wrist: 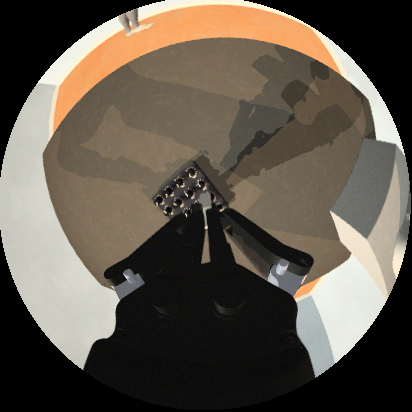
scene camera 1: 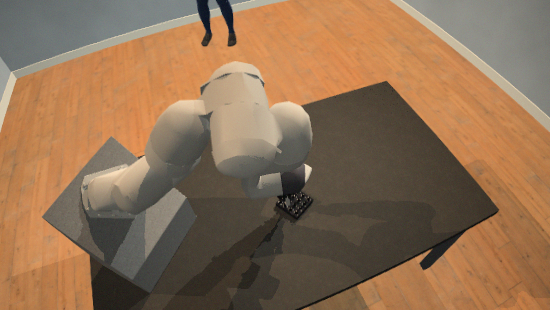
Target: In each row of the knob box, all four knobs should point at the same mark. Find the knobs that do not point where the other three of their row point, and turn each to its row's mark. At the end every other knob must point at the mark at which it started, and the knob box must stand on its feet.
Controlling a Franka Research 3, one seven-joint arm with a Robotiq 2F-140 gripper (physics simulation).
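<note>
The knob box [scene camera 1: 296, 206] [wrist: 185, 191] is a dark, flat box with rows of black knobs and pale marks around them. It lies flat on the table under the arm, its knobs facing up. My gripper [wrist: 205, 200] is shut with nothing between its fingers. Its fingertips are over the knob box near one side and hide several knobs in the wrist view; whether they touch a knob cannot be told. A corner knob [wrist: 192, 172] and the knobs near it show uncovered. The directions of the pointers are too small to read surely. In scene camera 1 the arm hides most of the gripper.
The dark table [scene camera 1: 380, 150] [wrist: 165, 100] bears the box and the arm's shadows. The robot's grey base block [scene camera 1: 167, 240] [wrist: 360, 185] stands at the left in scene camera 1 and at the right in the wrist view. A person's legs [scene camera 1: 216, 20] [wrist: 129, 21] show beyond the table.
</note>
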